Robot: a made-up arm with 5 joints. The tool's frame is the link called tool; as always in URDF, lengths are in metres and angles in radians. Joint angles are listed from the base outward. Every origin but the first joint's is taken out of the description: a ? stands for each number. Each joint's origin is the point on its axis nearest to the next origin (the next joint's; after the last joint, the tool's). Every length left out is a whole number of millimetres.
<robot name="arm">
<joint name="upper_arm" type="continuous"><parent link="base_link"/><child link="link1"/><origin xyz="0.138 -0.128 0.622" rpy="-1.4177 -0.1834 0.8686"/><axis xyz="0 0 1"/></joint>
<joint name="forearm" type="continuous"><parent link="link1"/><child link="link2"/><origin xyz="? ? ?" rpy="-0.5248 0.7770 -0.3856"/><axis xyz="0 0 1"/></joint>
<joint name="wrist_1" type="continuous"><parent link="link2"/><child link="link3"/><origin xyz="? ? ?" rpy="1.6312 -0.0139 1.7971"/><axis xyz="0 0 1"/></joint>
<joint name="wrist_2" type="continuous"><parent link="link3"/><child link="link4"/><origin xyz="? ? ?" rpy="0.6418 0.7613 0.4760"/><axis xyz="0 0 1"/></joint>
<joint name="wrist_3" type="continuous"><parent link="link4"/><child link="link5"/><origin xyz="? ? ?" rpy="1.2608 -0.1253 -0.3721"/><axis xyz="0 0 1"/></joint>
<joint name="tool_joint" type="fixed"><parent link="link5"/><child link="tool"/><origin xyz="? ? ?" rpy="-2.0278 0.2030 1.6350"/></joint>
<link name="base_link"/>
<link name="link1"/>
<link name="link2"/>
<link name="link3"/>
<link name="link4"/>
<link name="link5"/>
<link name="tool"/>
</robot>
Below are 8 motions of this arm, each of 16 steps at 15 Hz.
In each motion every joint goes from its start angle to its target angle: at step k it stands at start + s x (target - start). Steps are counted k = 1, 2, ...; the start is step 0. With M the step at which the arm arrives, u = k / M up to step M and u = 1 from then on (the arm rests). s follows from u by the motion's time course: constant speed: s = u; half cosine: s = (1 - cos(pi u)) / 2; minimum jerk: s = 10 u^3 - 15 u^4 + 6 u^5.
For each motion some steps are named. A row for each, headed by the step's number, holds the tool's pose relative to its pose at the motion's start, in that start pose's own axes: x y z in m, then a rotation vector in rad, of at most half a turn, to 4 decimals.
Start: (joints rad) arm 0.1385 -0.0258 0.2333 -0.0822 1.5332
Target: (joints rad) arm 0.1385 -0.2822 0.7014 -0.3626 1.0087
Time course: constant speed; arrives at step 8
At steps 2, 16:
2: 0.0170 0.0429 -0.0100 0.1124 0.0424 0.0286
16: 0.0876 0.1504 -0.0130 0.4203 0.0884 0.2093

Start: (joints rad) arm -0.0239 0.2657 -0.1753 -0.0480 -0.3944
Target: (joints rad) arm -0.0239 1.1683 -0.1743 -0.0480 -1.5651
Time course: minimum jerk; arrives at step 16
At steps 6, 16:
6: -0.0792 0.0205 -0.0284 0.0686 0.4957 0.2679
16: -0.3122 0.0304 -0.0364 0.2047 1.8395 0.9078

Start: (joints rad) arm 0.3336 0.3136 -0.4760 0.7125 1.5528
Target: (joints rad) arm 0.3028 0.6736 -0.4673 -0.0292 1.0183
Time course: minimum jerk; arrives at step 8
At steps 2, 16:
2: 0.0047 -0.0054 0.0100 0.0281 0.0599 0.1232
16: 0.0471 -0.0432 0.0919 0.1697 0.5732 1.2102

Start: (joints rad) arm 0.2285 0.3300 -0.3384 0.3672 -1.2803
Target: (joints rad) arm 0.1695 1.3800 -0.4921 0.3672 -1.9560
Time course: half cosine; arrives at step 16
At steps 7, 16:
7: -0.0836 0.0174 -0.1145 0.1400 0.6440 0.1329
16: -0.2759 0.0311 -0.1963 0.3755 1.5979 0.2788

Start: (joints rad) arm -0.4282 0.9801 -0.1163 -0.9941 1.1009
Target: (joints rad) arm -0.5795 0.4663 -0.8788 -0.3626 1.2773
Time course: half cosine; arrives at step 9
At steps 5, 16:
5: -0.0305 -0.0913 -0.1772 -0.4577 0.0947 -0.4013
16: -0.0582 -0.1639 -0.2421 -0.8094 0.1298 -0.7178

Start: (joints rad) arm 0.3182 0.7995 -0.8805 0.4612 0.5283
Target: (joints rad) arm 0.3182 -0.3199 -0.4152 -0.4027 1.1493
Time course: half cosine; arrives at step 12
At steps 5, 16:
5: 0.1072 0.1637 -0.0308 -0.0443 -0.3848 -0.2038
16: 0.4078 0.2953 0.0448 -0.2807 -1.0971 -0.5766

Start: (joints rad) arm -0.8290 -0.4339 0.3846 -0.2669 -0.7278
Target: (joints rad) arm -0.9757 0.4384 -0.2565 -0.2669 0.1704
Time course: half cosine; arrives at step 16
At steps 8, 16:
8: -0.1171 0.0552 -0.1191 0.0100 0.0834 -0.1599
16: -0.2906 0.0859 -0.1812 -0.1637 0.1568 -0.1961

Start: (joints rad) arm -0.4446 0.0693 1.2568 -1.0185 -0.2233
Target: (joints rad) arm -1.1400 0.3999 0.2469 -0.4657 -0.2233
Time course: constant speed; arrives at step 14
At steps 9, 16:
9: 0.0321 -0.0468 -0.1871 0.2164 0.1022 -0.1833
16: 0.0392 -0.0764 -0.2813 0.3055 0.1432 -0.2969

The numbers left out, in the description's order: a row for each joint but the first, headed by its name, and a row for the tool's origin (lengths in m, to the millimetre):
forearm: -0.161 -0.060 0.000
wrist_1: -0.296 -0.051 0.000
wrist_2: 0.363 -0.057 0.000
wrist_3: -0.064 0.042 0.000
tool: -0.019 -0.019 0.000

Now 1 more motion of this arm.
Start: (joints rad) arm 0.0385 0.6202 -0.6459 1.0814 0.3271
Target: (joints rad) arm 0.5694 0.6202 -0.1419 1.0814 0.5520
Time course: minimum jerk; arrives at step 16
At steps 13, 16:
13: -0.1238 -0.0042 0.1696 -0.1073 0.1225 -0.1963
16: -0.1297 -0.0018 0.1789 -0.1140 0.1272 -0.2094

